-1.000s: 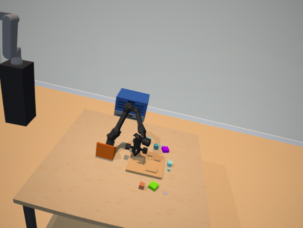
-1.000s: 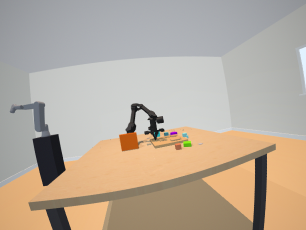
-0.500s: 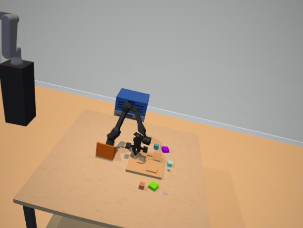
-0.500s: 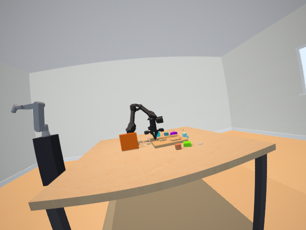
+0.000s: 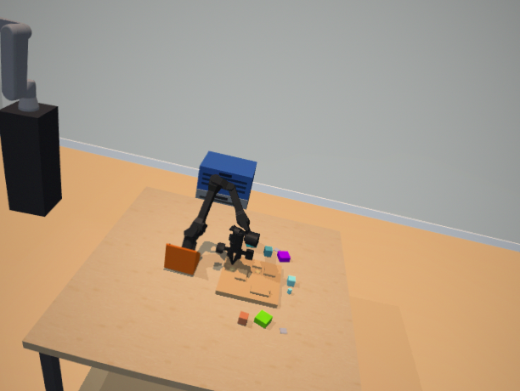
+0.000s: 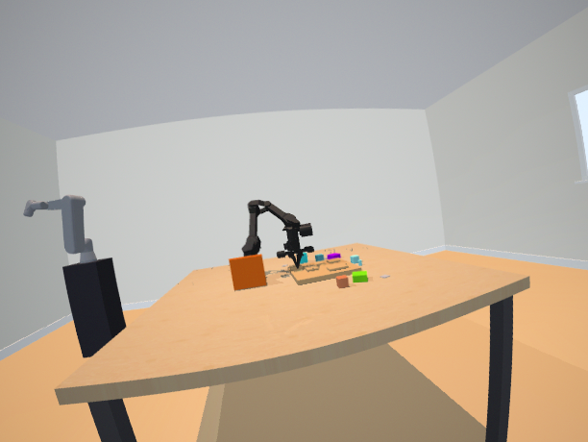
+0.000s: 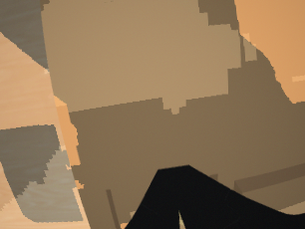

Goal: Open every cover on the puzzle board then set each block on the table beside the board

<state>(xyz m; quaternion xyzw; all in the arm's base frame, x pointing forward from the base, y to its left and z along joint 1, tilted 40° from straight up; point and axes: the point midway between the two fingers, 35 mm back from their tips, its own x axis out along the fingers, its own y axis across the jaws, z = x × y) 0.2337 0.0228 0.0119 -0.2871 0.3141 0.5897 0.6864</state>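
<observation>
Right now my gripper tip is 9 cm short of the wooden puzzle board and 6 cm to the left of it. Also, from my gripper tip: blue-teal cube 19 cm ahead, 17 cm to the left; purple block 28 cm ahead, 16 cm to the left, 1 cm below; light cyan block 31 cm ahead, 5 cm to the right, 1 cm below.
</observation>
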